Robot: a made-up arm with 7 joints. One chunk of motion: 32 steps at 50 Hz.
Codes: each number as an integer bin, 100 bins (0 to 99) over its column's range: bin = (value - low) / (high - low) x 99, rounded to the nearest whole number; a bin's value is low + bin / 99 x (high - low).
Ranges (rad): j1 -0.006..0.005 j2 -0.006..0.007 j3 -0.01..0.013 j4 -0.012..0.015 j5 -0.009..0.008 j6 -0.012..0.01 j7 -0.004..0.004
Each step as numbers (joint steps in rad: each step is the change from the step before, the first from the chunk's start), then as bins.
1 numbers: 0.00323 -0.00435 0.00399 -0.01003 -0.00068 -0.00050 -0.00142
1 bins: 83 13 60 7 48 52 32
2 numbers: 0.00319 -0.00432 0.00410 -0.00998 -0.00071 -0.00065 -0.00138
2 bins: 83 13 61 7 48 51 32
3 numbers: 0.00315 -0.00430 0.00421 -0.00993 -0.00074 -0.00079 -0.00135
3 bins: 82 13 61 8 48 50 33
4 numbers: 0.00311 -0.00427 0.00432 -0.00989 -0.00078 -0.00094 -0.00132
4 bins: 82 13 62 8 48 50 33
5 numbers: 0.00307 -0.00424 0.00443 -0.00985 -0.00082 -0.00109 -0.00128
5 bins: 82 13 62 8 48 49 34
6 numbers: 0.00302 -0.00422 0.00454 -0.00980 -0.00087 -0.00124 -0.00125
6 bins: 81 14 63 8 47 48 34
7 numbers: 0.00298 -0.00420 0.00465 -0.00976 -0.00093 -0.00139 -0.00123
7 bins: 81 14 63 8 47 48 34
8 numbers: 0.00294 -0.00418 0.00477 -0.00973 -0.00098 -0.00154 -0.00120
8 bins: 80 14 64 8 47 47 35
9 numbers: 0.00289 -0.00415 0.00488 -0.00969 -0.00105 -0.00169 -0.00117
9 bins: 80 14 64 8 46 46 35
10 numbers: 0.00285 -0.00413 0.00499 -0.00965 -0.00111 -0.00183 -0.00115
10 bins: 80 14 65 9 46 46 35
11 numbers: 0.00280 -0.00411 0.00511 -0.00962 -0.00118 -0.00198 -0.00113
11 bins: 79 14 65 9 46 45 36
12 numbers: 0.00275 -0.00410 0.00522 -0.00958 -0.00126 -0.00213 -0.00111
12 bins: 79 14 66 9 45 44 36
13 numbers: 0.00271 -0.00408 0.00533 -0.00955 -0.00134 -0.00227 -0.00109
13 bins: 78 15 66 9 45 44 36
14 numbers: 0.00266 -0.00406 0.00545 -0.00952 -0.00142 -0.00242 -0.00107
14 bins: 78 15 67 9 44 43 36
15 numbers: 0.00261 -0.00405 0.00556 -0.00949 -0.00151 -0.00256 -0.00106
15 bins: 77 15 67 9 44 42 36
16 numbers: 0.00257 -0.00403 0.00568 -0.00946 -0.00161 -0.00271 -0.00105
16 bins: 77 15 67 9 43 42 37
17 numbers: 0.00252 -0.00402 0.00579 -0.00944 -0.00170 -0.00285 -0.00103
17 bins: 77 15 68 9 43 41 37
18 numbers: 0.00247 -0.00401 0.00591 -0.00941 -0.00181 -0.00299 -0.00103
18 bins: 76 15 68 9 42 41 37
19 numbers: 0.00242 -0.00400 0.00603 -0.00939 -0.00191 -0.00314 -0.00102
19 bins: 76 15 69 10 41 40 37
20 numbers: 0.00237 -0.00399 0.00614 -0.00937 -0.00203 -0.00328 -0.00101
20 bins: 75 15 69 10 41 39 37
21 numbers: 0.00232 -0.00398 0.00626 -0.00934 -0.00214 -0.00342 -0.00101
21 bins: 75 15 70 10 40 39 37
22 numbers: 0.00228 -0.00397 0.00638 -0.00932 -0.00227 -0.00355 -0.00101
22 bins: 75 15 71 10 39 38 37
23 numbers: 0.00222 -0.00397 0.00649 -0.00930 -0.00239 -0.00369 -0.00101
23 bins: 74 15 71 10 38 37 37
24 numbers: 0.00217 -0.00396 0.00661 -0.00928 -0.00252 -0.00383 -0.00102
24 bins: 74 16 71 10 38 37 37
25 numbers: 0.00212 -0.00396 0.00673 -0.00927 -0.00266 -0.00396 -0.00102
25 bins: 73 16 72 10 37 36 37
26 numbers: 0.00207 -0.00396 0.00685 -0.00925 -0.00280 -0.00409 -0.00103
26 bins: 73 16 73 10 36 36 37
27 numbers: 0.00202 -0.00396 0.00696 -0.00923 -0.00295 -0.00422 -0.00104
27 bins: 72 16 73 10 35 35 37
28 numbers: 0.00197 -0.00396 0.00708 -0.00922 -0.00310 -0.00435 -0.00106
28 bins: 72 16 74 10 34 34 36
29 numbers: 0.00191 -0.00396 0.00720 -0.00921 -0.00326 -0.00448 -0.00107
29 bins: 71 16 74 10 33 34 36
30 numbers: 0.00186 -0.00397 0.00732 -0.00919 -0.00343 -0.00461 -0.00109
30 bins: 71 15 75 10 32 33 36
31 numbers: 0.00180 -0.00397 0.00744 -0.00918 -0.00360 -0.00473 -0.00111
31 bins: 70 15 75 10 31 33 36
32 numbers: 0.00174 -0.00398 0.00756 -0.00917 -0.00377 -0.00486 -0.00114
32 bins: 70 15 76 10 30 32 35
